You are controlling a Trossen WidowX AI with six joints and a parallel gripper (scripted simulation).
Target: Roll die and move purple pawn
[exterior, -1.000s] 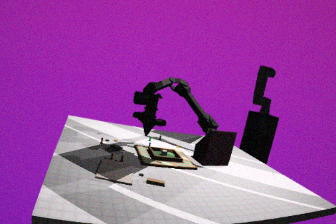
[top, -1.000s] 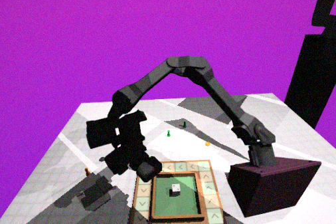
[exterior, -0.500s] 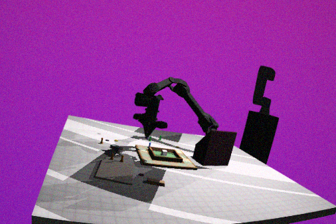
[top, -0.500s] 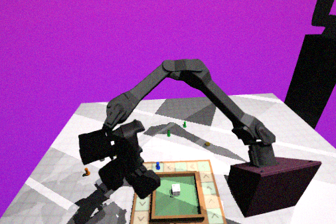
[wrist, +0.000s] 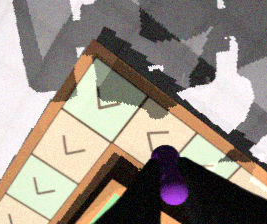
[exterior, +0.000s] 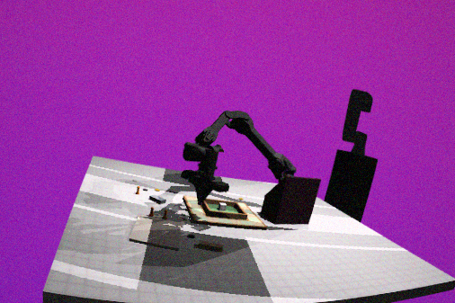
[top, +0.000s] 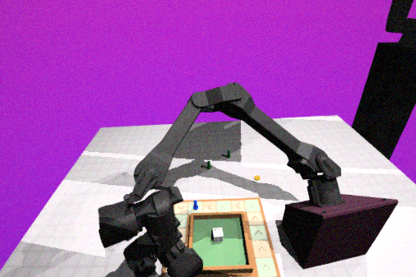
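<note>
Right now the die is 120 mm behind my gripper tip, 80 mm to the right of it and 30 mm below it. The rest, counted from my gripper tip: green tray 120 mm behind, 60 mm to the right, 50 mm below; then purple pawn 10 mm above; then blue pawn 60 mm behind, 180 mm to the right, 30 mm below.
</note>
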